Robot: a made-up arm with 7 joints. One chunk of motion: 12 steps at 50 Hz.
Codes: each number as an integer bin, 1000 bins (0 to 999) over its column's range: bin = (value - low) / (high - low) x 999, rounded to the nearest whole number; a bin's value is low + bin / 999 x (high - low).
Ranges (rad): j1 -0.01..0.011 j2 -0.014..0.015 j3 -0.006..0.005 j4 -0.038..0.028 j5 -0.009..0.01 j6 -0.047..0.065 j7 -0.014..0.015
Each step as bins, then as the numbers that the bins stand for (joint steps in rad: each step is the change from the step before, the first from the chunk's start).
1 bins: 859 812 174 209 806 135 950
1 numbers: 0.00806 0.00957 -0.00408 -0.02419 0.00633 -0.03186 0.01358
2 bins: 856 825 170 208 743 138 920
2 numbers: 0.00799 0.00995 -0.00413 -0.02426 0.00513 -0.03153 0.01271
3 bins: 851 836 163 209 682 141 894
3 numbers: 0.00789 0.01027 -0.00421 -0.02419 0.00397 -0.03119 0.01195
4 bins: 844 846 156 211 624 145 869
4 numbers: 0.00774 0.01056 -0.00428 -0.02406 0.00287 -0.03074 0.01123
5 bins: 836 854 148 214 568 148 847
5 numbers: 0.00757 0.01079 -0.00437 -0.02386 0.00180 -0.03041 0.01059
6 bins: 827 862 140 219 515 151 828
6 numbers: 0.00738 0.01102 -0.00446 -0.02353 0.00079 -0.03007 0.01004
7 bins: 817 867 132 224 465 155 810
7 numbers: 0.00717 0.01117 -0.00455 -0.02320 -0.00016 -0.02962 0.00951
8 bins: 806 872 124 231 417 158 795
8 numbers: 0.00694 0.01131 -0.00463 -0.02274 -0.00107 -0.02929 0.00908
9 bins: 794 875 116 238 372 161 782
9 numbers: 0.00669 0.01140 -0.00472 -0.02228 -0.00192 -0.02895 0.00870
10 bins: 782 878 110 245 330 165 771
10 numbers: 0.00644 0.01149 -0.00479 -0.02181 -0.00272 -0.02850 0.00838
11 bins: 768 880 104 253 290 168 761
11 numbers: 0.00614 0.01155 -0.00485 -0.02129 -0.00348 -0.02817 0.00809
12 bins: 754 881 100 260 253 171 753
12 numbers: 0.00585 0.01157 -0.00490 -0.02082 -0.00419 -0.02783 0.00786
